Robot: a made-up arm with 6 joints. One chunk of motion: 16 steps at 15 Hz.
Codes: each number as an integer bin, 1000 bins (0 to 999) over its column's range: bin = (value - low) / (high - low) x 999, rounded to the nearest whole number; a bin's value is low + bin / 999 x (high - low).
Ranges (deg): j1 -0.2..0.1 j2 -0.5..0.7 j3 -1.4..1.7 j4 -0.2..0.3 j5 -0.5..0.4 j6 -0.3..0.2
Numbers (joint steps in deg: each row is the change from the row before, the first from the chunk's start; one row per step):
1: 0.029 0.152 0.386 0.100 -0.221 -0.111
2: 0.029 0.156 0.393 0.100 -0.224 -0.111
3: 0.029 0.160 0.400 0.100 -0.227 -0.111
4: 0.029 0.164 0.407 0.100 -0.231 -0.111
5: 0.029 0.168 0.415 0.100 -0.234 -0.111
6: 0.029 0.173 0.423 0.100 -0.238 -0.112
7: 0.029 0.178 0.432 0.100 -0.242 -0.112
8: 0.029 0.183 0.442 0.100 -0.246 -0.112
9: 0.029 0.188 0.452 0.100 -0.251 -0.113
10: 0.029 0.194 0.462 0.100 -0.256 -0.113
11: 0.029 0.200 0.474 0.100 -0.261 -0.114
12: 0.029 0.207 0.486 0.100 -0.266 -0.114
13: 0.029 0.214 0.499 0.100 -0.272 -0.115
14: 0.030 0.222 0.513 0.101 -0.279 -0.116
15: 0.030 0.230 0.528 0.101 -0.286 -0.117
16: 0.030 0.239 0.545 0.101 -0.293 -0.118
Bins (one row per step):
1: 763 543 576 599 310 378
2: 763 546 578 599 306 378
3: 763 549 580 599 303 378
4: 763 553 582 599 299 378
5: 763 556 585 599 295 378
6: 763 560 587 599 291 376
7: 763 564 590 599 286 376
8: 763 569 594 599 282 376
9: 763 573 597 599 276 374
10: 763 578 600 599 271 374
11: 763 583 604 599 265 372
12: 763 589 608 599 260 372
13: 763 594 612 599 253 370
14: 766 601 616 601 245 368
15: 766 608 621 601 238 366
16: 766 615 627 601 230 364

